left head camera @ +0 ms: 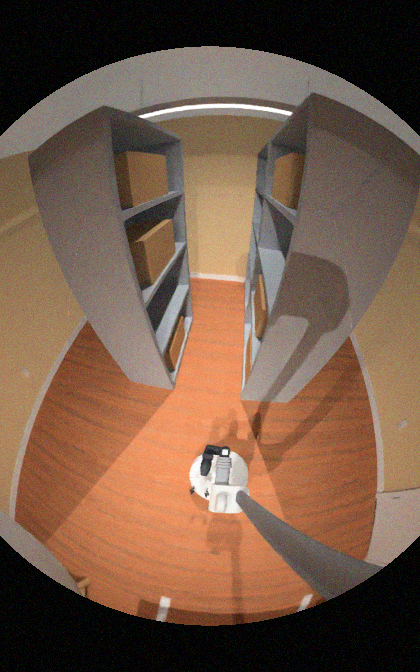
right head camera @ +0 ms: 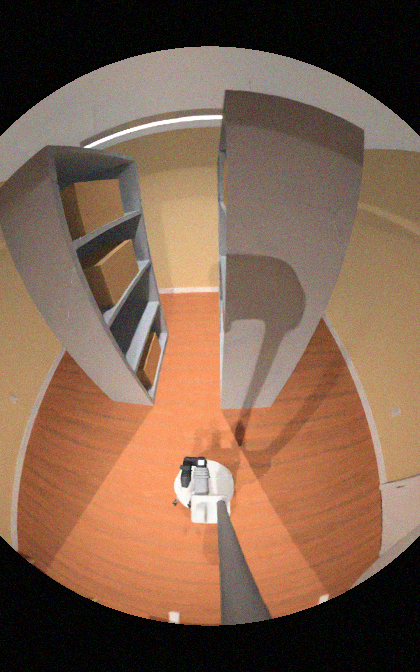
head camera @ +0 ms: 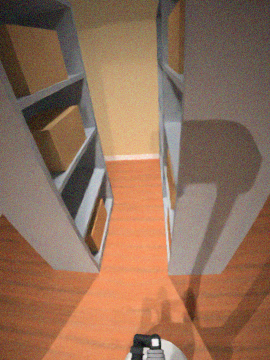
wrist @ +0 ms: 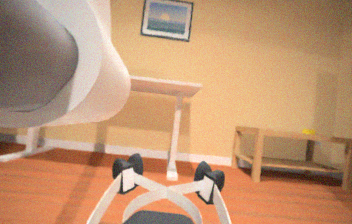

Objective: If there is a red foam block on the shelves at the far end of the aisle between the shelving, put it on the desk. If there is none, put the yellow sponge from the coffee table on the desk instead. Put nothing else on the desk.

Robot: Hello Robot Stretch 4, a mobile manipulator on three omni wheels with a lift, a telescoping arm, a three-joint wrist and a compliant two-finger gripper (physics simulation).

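Places are measured from the robot's base along level axes (x ahead, y up, z right), in metres.
Pixels of known places: gripper, fingertip midpoint: (wrist: pixel 169 169).
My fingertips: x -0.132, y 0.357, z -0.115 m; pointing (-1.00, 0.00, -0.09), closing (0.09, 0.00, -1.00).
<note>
Behind a point stands the place of what it marks.
My gripper (wrist: pixel 169 169) @[x -0.132, y 0.357, z -0.116 m] is open and empty in the wrist view, its two dark fingertips well apart over the floor. The white desk (wrist: pixel 165 86) @[x -1.567, y 0.668, z -0.140 m] stands against the wall beyond it. The coffee table (wrist: pixel 256 155) @[x -1.589, y 0.194, z -0.963 m] stands to the right of the desk, with the yellow sponge (wrist: pixel 308 132) @[x -1.779, y 0.438, z -1.558 m] on its top. Grey shelving stands on both sides of the aisle: the left unit (head camera: pixel 30 175) @[x 0.699, y 1.097, z -0.556 m] (left head camera: pixel 85 240) (right head camera: pixel 35 260) and the right unit (head camera: pixel 225 90) @[x 0.669, y 1.402, z 0.262 m] (left head camera: pixel 355 210) (right head camera: pixel 290 200). No red foam block shows on the visible shelves; much of the right unit's shelves is hidden from view.
Brown boxes (head camera: pixel 60 140) @[x 0.967, y 1.139, z -0.487 m] (left head camera: pixel 142 180) (right head camera: pixel 112 275) stand on the left unit's shelves, and others (left head camera: pixel 289 180) on the right unit's. The aisle floor (head camera: pixel 132 210) @[x 1.435, y -0.027, z -0.206 m] (left head camera: pixel 217 330) (right head camera: pixel 190 340) runs between the units to the yellow end wall (head camera: pixel 127 90) @[x 2.553, y 1.070, z -0.207 m]. A framed picture (wrist: pixel 167 19) @[x -2.199, y 1.507, z -0.093 m] hangs above the desk.
</note>
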